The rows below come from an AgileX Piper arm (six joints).
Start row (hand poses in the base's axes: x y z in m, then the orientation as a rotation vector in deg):
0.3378, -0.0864, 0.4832, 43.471, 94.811, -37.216
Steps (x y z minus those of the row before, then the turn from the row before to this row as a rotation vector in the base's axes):
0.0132, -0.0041, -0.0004, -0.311, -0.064, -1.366
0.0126, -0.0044, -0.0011, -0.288, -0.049, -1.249
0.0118, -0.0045, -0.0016, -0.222, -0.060, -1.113
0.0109, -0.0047, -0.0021, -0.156, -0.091, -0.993
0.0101, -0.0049, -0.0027, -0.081, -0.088, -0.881
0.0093, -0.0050, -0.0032, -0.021, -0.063, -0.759
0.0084, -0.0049, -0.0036, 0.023, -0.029, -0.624
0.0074, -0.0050, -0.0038, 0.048, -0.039, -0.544
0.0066, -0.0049, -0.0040, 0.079, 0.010, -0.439
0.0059, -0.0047, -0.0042, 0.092, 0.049, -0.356
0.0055, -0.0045, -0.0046, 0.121, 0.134, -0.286
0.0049, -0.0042, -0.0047, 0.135, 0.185, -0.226
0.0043, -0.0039, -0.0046, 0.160, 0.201, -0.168
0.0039, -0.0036, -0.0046, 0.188, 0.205, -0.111
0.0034, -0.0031, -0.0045, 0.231, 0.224, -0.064
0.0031, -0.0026, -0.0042, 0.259, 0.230, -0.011
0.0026, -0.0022, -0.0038, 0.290, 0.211, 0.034
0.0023, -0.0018, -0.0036, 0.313, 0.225, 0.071
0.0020, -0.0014, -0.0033, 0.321, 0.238, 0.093
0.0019, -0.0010, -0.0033, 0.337, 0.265, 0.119
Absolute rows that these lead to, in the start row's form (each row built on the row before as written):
0.3510, -0.0905, 0.4828, 44.450, 94.224, -38.391
0.3636, -0.0949, 0.4817, 45.337, 93.684, -39.471
0.3754, -0.0994, 0.4801, 46.154, 93.195, -40.397
0.3863, -0.1041, 0.4780, 46.920, 92.739, -41.171
0.3964, -0.1090, 0.4753, 47.641, 92.350, -41.809
0.4057, -0.1140, 0.4721, 48.294, 92.046, -42.328
0.4141, -0.1189, 0.4685, 48.854, 91.833, -42.736
0.4215, -0.1239, 0.4647, 49.365, 91.647, -43.063
0.4281, -0.1288, 0.4607, 49.796, 91.553, -43.319
0.4340, -0.1335, 0.4565, 50.155, 91.526, -43.528
0.4395, -0.1380, 0.4519, 50.454, 91.611, -43.713
0.4444, -0.1422, 0.4472, 50.698, 91.767, -43.874
0.4487, -0.1461, 0.4426, 50.906, 91.969, -43.984
0.4526, -0.1497, 0.4380, 51.084, 92.208, -44.036
0.4560, -0.1528, 0.4335, 51.247, 92.501, -44.033
0.4591, -0.1554, 0.4293, 51.383, 92.832, -43.976
0.4617, -0.1576, 0.4255, 51.506, 93.177, -43.853
0.4640, -0.1594, 0.4219, 51.610, 93.559, -43.695
0.4660, -0.1608, 0.4186, 51.696, 93.963, -43.522
0.4679, -0.1618, 0.4153, 51.764, 94.408, -43.333

